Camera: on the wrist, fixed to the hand. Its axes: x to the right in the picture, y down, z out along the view.
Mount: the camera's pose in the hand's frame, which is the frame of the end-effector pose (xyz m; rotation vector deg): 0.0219 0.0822 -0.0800 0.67 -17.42 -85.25
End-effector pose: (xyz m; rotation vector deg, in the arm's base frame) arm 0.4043 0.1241 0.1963 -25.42 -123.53 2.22
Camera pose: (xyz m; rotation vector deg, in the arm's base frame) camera 0.4811 0.1973 0.2450 73.41 -129.45 -41.95
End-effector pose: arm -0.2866 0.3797 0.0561 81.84 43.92 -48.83
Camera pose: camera -0.2006 0.4557 0.0779 27.83 89.90 -120.33
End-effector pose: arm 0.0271 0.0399 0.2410 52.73 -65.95 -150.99
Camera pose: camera 0.0453 -0.0753 0.2459 -47.55 11.14 94.80
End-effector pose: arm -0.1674 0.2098 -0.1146 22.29 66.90 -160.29
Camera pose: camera -0.1581 0.2090 -0.2310 39.74 -48.05 97.16
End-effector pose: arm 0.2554 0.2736 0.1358 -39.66 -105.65 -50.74
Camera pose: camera 0.3502 0.2581 0.2022 -45.87 144.28 96.47
